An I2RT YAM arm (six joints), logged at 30 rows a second.
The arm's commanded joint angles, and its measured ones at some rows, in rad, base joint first. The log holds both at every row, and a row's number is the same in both.
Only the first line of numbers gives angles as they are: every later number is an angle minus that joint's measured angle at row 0.
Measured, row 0:
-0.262, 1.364, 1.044, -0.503, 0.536, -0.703
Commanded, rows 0 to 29:
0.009, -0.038, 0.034, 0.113, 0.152, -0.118
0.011, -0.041, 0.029, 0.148, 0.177, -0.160
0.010, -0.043, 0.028, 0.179, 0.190, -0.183
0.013, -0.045, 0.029, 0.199, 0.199, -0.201
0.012, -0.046, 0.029, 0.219, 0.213, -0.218
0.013, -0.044, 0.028, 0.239, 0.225, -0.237
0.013, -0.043, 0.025, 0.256, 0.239, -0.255
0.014, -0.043, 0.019, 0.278, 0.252, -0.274
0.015, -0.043, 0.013, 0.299, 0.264, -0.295
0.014, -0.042, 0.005, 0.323, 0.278, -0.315
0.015, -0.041, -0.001, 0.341, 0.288, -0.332
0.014, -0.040, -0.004, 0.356, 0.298, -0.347
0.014, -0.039, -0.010, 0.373, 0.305, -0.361
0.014, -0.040, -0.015, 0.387, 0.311, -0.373
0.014, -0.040, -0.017, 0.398, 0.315, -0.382
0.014, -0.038, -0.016, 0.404, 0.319, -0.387
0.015, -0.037, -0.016, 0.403, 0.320, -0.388
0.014, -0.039, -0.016, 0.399, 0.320, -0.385
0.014, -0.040, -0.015, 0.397, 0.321, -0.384
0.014, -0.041, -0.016, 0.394, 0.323, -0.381
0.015, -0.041, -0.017, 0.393, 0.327, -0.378
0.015, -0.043, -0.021, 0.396, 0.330, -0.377
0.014, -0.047, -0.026, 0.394, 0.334, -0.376
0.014, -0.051, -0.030, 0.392, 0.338, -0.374
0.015, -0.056, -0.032, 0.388, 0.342, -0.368
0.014, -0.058, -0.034, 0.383, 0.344, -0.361
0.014, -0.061, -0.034, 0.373, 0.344, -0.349
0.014, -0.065, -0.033, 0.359, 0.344, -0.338
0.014, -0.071, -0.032, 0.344, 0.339, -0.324
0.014, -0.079, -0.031, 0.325, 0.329, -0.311
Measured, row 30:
0.010, -0.013, -0.030, 0.383, 0.295, -0.362
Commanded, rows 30 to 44:
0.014, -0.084, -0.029, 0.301, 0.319, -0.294
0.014, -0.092, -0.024, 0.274, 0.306, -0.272
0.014, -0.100, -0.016, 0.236, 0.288, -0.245
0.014, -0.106, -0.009, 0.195, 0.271, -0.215
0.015, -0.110, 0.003, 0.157, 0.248, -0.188
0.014, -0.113, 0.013, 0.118, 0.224, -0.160
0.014, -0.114, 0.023, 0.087, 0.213, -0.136
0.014, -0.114, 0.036, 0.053, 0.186, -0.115
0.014, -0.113, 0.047, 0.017, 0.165, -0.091
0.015, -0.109, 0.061, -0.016, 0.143, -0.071
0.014, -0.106, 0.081, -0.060, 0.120, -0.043
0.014, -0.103, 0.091, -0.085, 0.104, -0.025
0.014, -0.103, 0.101, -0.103, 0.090, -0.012
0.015, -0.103, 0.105, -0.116, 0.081, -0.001
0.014, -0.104, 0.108, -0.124, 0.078, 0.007
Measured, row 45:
0.010, -0.076, 0.059, 0.011, 0.140, -0.093
